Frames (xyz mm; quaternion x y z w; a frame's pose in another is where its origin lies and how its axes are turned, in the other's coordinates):
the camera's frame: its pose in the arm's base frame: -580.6 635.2 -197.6 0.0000 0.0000 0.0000 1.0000
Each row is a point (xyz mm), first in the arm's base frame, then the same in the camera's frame.
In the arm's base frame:
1: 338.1 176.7 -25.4
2: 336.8 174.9 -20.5
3: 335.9 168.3 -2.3
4: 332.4 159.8 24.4
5: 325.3 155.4 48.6
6: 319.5 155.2 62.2
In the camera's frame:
1: 918.7 -458.5 172.2
2: 917.4 -460.3 177.1
3: 916.5 -466.9 195.3
4: 913.0 -475.4 222.0
5: 905.9 -479.8 246.2
6: 900.1 -480.0 259.8

